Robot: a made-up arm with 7 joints. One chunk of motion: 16 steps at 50 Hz.
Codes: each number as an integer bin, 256 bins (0 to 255) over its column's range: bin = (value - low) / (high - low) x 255, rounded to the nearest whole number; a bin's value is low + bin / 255 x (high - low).
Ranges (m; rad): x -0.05..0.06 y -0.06..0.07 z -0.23..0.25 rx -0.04..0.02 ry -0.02..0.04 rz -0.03..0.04
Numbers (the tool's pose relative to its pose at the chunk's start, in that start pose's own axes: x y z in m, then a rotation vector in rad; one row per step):
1: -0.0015 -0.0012 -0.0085 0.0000 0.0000 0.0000
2: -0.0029 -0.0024 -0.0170 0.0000 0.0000 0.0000
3: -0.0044 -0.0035 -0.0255 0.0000 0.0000 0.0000
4: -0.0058 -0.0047 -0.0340 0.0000 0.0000 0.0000
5: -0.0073 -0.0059 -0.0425 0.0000 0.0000 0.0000
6: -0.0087 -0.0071 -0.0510 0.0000 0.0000 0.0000
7: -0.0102 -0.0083 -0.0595 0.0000 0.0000 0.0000
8: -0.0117 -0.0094 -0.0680 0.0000 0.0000 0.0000
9: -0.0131 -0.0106 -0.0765 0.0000 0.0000 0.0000
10: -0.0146 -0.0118 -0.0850 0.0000 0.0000 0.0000
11: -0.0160 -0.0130 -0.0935 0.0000 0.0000 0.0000
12: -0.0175 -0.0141 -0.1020 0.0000 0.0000 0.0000
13: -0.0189 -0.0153 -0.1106 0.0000 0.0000 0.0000
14: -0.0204 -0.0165 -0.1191 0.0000 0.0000 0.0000
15: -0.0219 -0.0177 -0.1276 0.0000 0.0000 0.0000
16: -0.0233 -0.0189 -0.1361 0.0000 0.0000 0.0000
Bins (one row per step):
1: 112 115 118 170 85 109
2: 109 113 113 170 85 109
3: 106 111 109 170 85 109
4: 102 108 104 170 85 109
5: 99 106 100 170 85 109
6: 96 104 95 170 85 109
7: 92 101 91 170 85 109
8: 89 99 86 170 85 109
9: 86 97 82 170 85 109
10: 82 95 77 170 85 109
11: 79 92 73 170 85 109
12: 75 90 68 170 85 109
13: 72 88 63 170 85 109
14: 69 85 59 170 85 109
15: 65 83 54 170 85 109
16: 62 81 50 170 85 109

